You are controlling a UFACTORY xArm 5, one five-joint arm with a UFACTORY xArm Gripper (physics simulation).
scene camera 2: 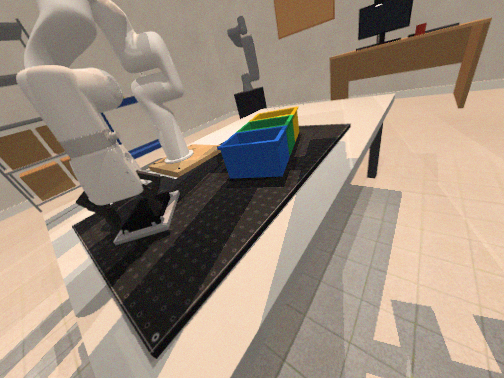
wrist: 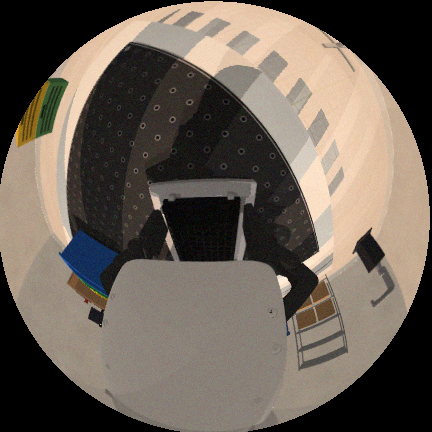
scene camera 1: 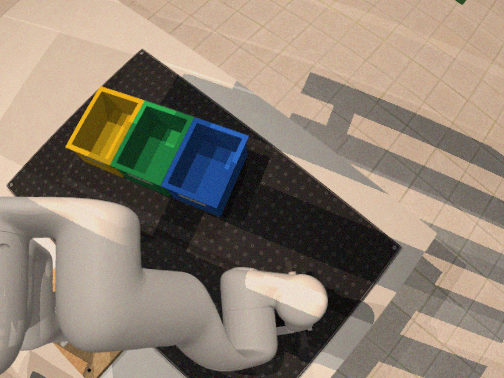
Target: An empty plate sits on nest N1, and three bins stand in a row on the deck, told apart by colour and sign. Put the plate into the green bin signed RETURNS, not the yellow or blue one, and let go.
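Places are measured from the arm's base along level axes (x ahead, y left, z up), in metres.
Pixels of known places: gripper, fingertip midpoint: (scene camera 2: 138,219) (wrist: 201,217); arm's base, link origin: (scene camera 2: 179,157).
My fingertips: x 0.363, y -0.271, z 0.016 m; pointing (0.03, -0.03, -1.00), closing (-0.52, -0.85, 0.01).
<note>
Ahead of a thing's pixels: the offset from my fingertips to its top centre. "spot": to the spot under its first point. Level surfaces: height alone.
The black plate @[dx -0.040, dy +0.030, dz -0.004 m] (scene camera 2: 146,214) (wrist: 202,232) sits in the light grey frame of nest N1 @[dx -0.040, dy +0.030, dz -0.008 m] (scene camera 2: 145,235) (wrist: 202,188). In scene camera 1 the arm hides the plate. My gripper (scene camera 2: 137,206) (wrist: 201,217) is open and low over the nest, with dark fingers to the left and right of the plate in the wrist view and nothing held. Its fingertips are partly hidden. The green bin @[dx +0.003, dy +0.457, dz +0.070 m] (scene camera 1: 150,156) (scene camera 2: 291,136) stands between the yellow bin @[spot: dx -0.080, dy +0.619, dz -0.008 m] (scene camera 1: 97,132) (scene camera 2: 297,125) and the blue bin (scene camera 1: 207,167) (scene camera 2: 255,157) (wrist: 92,255). The green bin looks empty inside. No sign lettering is readable.
The bins stand close together on the black perforated deck @[dz -0.030 m] (scene camera 1: 300,215) (scene camera 2: 215,225) (wrist: 110,125), with the blue one nearest the nest. A second white arm (scene camera 2: 157,95) stands on a wooden base (scene camera 2: 207,152) beside the deck. A shelf rack (wrist: 344,334) stands beyond the table.
</note>
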